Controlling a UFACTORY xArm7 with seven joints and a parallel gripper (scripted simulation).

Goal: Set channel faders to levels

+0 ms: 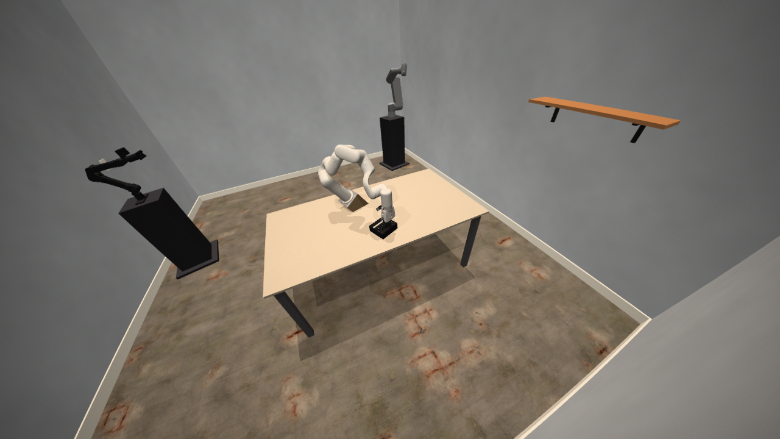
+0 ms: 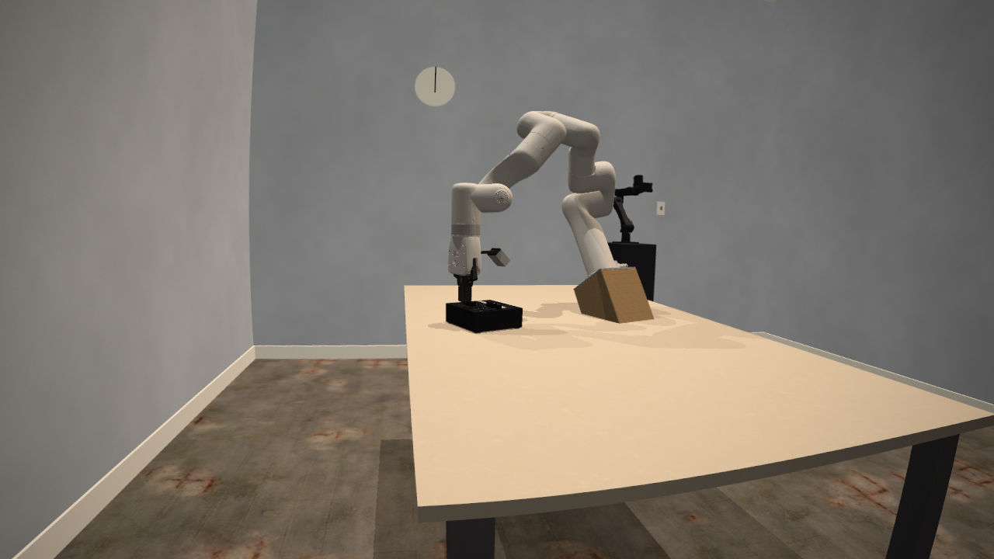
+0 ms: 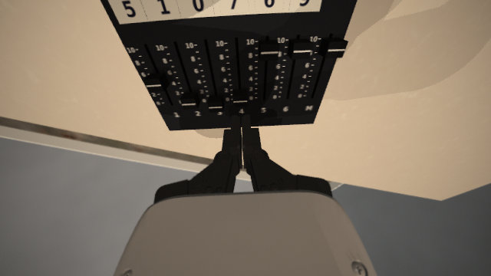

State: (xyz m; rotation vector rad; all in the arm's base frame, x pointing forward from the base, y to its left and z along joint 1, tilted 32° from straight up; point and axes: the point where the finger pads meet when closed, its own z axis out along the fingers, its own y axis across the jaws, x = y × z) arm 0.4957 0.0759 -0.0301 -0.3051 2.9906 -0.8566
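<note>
Now: hand 30 mm past the channel 4 fader cap and 30 mm above it. From my hand the other things lie so: channel 3 fader cap (20 mm behind, 30 mm to the right, 30 mm below); then channel 2 fader cap (20 mm behind, 50 mm to the right, 30 mm below); then channel 5 fader cap (60 mm behind, 10 mm to the left, 30 mm below).
</note>
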